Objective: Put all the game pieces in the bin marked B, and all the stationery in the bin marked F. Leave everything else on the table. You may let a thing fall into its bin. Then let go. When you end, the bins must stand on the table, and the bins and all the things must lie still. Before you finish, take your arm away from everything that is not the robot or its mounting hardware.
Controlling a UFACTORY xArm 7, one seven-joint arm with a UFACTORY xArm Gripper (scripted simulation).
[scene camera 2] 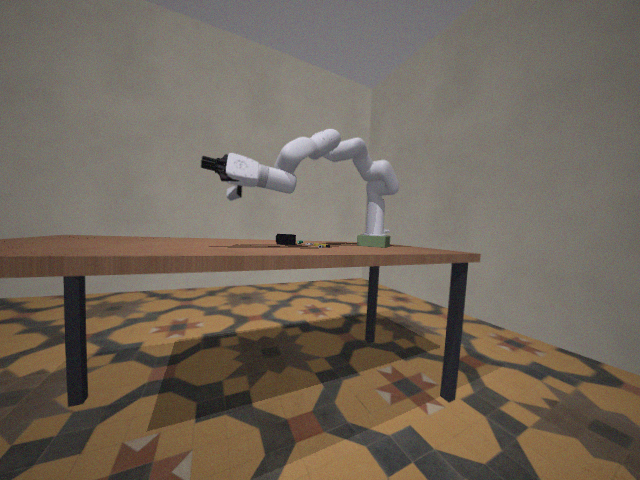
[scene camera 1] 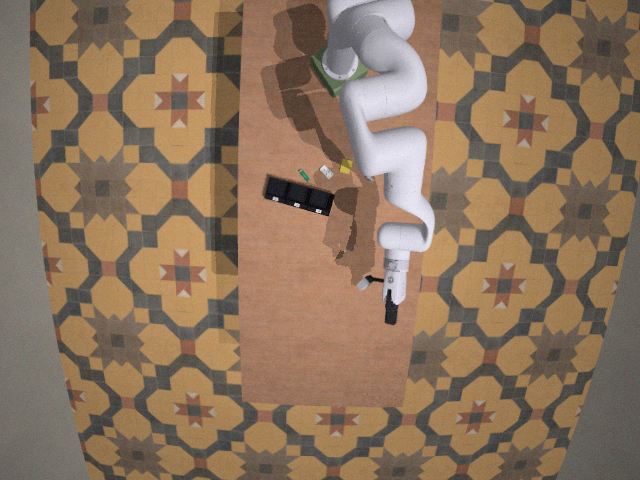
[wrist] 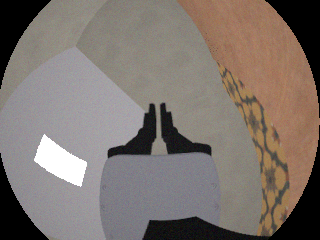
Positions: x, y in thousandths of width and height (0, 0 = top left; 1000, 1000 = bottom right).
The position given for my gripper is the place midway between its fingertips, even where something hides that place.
In view: my gripper (scene camera 2: 315, 336).
My gripper also shows in the wrist view (wrist: 495, 460).
